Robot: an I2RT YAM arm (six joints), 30 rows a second.
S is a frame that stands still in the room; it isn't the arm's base.
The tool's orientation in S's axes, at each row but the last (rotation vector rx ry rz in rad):
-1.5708 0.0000 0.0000
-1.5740 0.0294 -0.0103
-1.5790 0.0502 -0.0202
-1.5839 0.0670 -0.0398
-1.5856 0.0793 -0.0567
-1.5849 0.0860 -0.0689
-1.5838 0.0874 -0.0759
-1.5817 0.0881 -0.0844
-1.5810 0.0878 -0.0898
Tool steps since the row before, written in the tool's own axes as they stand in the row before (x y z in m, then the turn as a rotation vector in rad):
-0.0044 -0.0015 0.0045 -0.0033 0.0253 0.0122
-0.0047 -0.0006 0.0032 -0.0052 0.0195 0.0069
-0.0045 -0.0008 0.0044 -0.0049 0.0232 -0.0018
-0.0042 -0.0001 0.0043 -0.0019 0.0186 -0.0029
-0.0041 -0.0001 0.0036 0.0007 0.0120 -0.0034
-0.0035 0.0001 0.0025 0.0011 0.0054 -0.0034
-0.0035 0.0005 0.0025 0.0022 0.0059 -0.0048
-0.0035 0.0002 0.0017 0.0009 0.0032 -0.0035
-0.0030 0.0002 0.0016 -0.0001 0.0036 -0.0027
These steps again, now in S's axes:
-0.0044 0.0045 0.0015 -0.0033 0.0122 -0.0253
-0.0046 0.0033 0.0006 -0.0053 0.0070 -0.0195
-0.0043 0.0046 0.0008 -0.0054 -0.0018 -0.0231
-0.0039 0.0046 0.0001 -0.0024 -0.0030 -0.0185
-0.0038 0.0039 0.0001 0.0002 -0.0036 -0.0120
-0.0032 0.0028 -0.0001 0.0007 -0.0036 -0.0054
-0.0032 0.0028 -0.0005 0.0016 -0.0051 -0.0058
-0.0033 0.0021 -0.0002 0.0005 -0.0036 -0.0032
-0.0028 0.0019 -0.0002 -0.0004 -0.0027 -0.0036

